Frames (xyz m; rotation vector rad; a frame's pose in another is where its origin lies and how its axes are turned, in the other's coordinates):
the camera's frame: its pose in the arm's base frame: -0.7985 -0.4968 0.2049 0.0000 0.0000 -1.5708
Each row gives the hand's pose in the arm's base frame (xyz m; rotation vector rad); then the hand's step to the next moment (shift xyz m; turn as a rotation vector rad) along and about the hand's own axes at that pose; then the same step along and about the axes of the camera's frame.
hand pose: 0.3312 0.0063 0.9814 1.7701 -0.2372 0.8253
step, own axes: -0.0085 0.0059 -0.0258 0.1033 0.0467 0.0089
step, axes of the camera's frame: -0.0190 -0.0201 0.0028 0.0007 0.0546 0.0998
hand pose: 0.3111 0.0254 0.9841 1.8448 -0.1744 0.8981
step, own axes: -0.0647 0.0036 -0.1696 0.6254 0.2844 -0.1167
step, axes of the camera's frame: -0.1240 -0.1324 -0.0071 -0.1394 0.2445 0.6375
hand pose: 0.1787 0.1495 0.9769 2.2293 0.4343 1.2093
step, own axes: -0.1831 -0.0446 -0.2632 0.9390 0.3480 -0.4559
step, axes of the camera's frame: -0.0239 -0.3211 -0.0334 -0.3616 0.1297 1.0310
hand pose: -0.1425 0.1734 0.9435 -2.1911 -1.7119 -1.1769
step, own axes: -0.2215 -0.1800 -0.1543 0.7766 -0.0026 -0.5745
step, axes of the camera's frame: 0.1893 -0.2450 -0.0970 -0.2969 -0.2423 0.8868
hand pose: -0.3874 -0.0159 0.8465 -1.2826 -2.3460 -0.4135
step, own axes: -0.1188 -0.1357 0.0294 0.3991 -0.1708 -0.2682
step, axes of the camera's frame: 0.1436 -0.0650 -0.0924 -0.0755 -0.2744 0.4235
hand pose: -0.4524 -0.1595 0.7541 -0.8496 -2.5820 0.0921
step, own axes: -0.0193 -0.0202 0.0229 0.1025 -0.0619 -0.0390
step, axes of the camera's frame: 0.0261 -0.0065 -0.0241 -0.0067 -0.0927 0.0850
